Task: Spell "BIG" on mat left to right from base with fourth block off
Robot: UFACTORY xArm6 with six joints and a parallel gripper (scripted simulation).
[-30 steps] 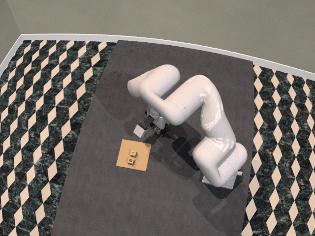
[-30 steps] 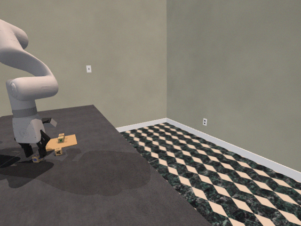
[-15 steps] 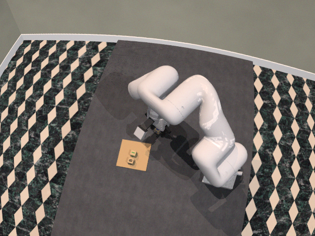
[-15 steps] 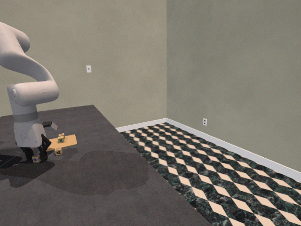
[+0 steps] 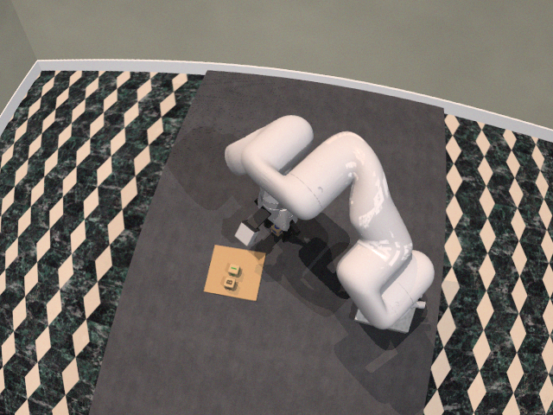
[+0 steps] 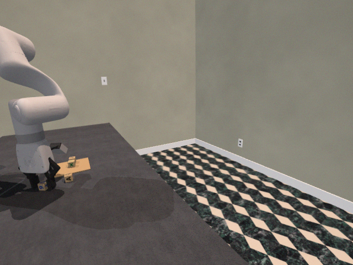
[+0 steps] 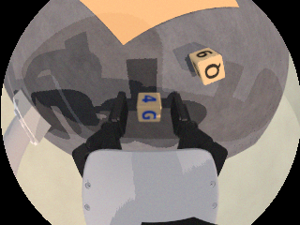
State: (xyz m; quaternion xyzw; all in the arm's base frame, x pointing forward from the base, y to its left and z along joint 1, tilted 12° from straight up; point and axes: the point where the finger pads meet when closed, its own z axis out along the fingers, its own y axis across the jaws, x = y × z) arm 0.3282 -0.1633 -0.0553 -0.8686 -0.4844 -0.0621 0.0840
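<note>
Right now my hand is 10 mm above the G block. Round my hand: B block: 90 mm ahead, 180 mm to the left; tan mat: 90 mm ahead, 140 mm to the left, 20 mm below.
</note>
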